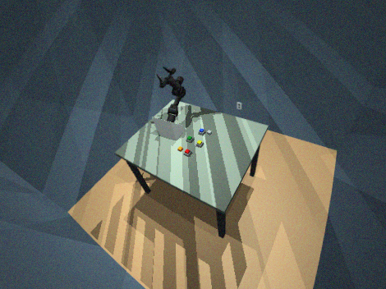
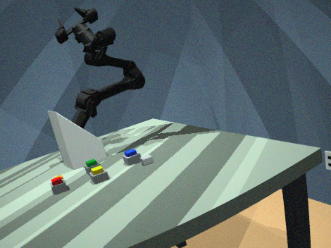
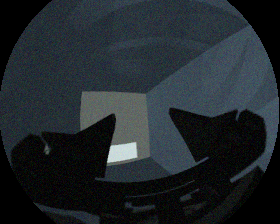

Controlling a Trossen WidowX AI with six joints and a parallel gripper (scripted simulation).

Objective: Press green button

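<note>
Now: the green button 260 mm ahead of my gripper tip, 80 mm to the right of it and 550 mm below it. Also, from my gripper tip: yellow button: 360 mm ahead, 80 mm to the right, 550 mm below; blue button: 290 mm ahead, 50 mm to the left, 550 mm below; orange block: 250 mm ahead, 210 mm to the right, 570 mm below.
</note>
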